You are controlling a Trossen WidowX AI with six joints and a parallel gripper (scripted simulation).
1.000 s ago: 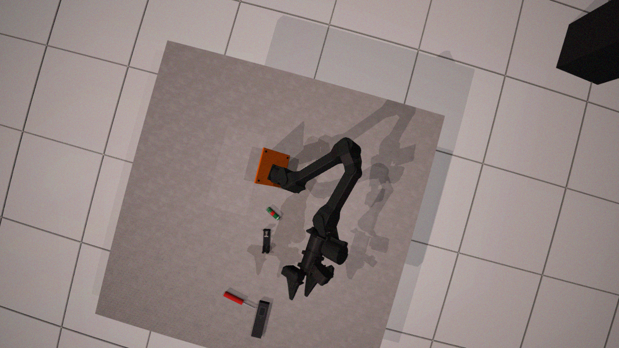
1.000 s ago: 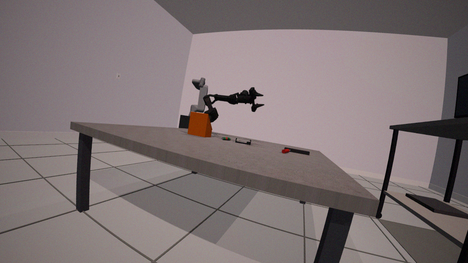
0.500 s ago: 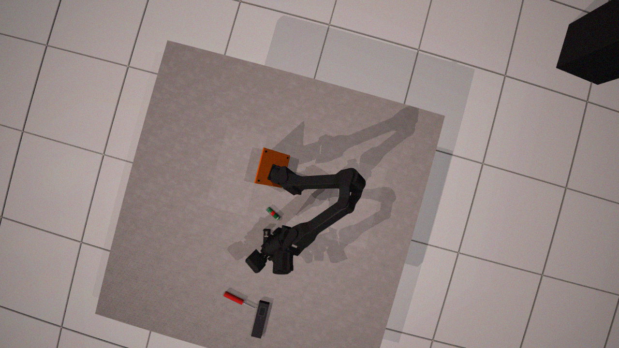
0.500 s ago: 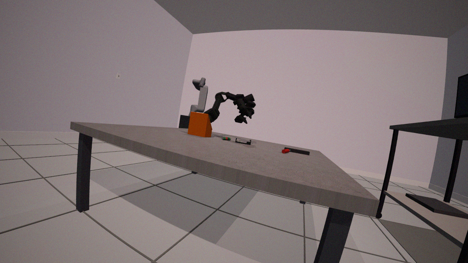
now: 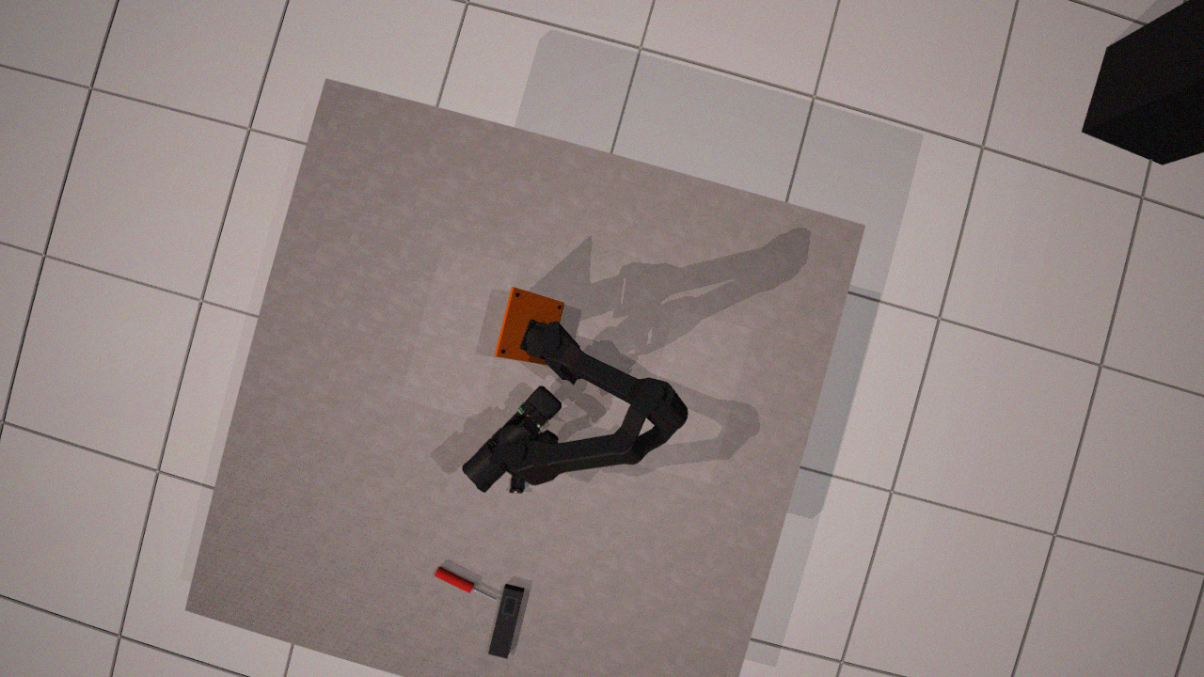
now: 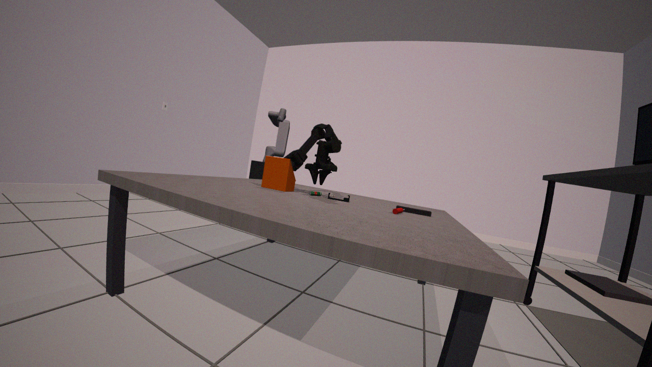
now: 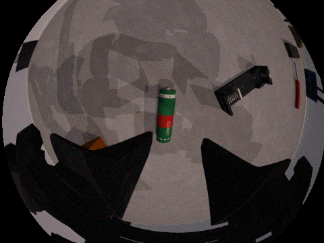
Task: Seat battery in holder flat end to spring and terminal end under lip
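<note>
Right now my gripper tip is 1 cm past the battery, 1 cm to the right of it and 5 cm above it. Also, from my gripper tip: screwdriver 41 cm ahead, 5 cm below.
</note>
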